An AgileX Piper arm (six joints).
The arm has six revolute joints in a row. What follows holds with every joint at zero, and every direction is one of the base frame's.
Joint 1 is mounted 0.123 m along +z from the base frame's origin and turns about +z.
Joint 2 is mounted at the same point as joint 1 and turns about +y.
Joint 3 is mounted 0.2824 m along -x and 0.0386 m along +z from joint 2 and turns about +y.
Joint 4 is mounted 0.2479 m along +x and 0.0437 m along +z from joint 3 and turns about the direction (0.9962, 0, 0.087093).
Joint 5 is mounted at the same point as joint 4 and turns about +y.
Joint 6 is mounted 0.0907 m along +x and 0.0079 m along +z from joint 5 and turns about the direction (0.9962, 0, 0.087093).
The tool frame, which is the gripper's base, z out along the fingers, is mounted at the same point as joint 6; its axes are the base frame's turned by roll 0, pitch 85.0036 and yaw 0 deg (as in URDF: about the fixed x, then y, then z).
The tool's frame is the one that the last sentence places.
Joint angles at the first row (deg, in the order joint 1, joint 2, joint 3, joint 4, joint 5, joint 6):
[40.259 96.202 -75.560 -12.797 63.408 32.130]
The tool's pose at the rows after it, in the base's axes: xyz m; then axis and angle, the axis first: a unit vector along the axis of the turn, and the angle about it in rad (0 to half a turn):
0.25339, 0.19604, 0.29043, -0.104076, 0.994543, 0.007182, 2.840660
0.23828, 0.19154, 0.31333, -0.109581, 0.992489, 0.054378, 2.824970
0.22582, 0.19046, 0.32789, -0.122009, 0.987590, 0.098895, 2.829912
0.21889, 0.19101, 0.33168, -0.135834, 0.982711, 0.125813, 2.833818
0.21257, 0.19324, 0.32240, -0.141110, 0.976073, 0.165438, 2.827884
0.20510, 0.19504, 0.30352, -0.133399, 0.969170, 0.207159, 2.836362
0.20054, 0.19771, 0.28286, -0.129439, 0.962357, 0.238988, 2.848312
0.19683, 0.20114, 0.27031, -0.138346, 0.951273, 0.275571, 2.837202
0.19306, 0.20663, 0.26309, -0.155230, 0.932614, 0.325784, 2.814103
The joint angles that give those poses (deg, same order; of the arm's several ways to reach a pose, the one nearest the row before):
[40.259 91.663 -75.558 -9.920 64.401 31.467]
[40.259 87.284 -75.561 -5.442 64.819 29.174]
[40.259 84.418 -75.559 -0.409 65.006 26.277]
[40.309 83.003 -74.745 2.836 64.137 23.843]
[40.309 81.527 -70.652 7.252 58.892 21.497]
[40.310 80.246 -64.521 12.906 52.083 19.147]
[40.308 80.190 -59.200 18.760 45.915 15.243]
[40.310 80.126 -55.360 26.141 40.472 8.207]
[40.309 80.125 -52.234 37.911 35.726 -3.679]

